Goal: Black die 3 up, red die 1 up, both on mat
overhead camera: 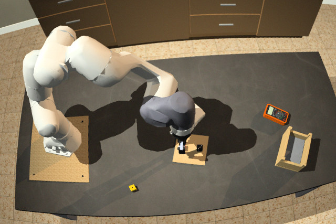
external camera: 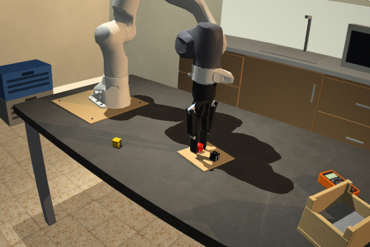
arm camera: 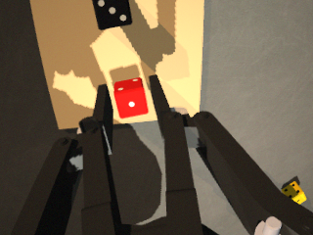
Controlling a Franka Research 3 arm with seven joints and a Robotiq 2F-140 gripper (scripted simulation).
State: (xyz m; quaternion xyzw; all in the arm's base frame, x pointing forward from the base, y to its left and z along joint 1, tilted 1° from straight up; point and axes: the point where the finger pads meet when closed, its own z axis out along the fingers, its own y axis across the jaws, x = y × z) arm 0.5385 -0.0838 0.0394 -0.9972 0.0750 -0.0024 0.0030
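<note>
The red die lies 2 cm below my hand. Also, from my hand: black die: 7 cm ahead, 2 cm below, 1 cm to the right; then yellow die: 23 cm behind, 17 cm to the right, 3 cm below; then tan mat: 4 cm below, 4 cm ahead, 1 cm to the right.
</note>
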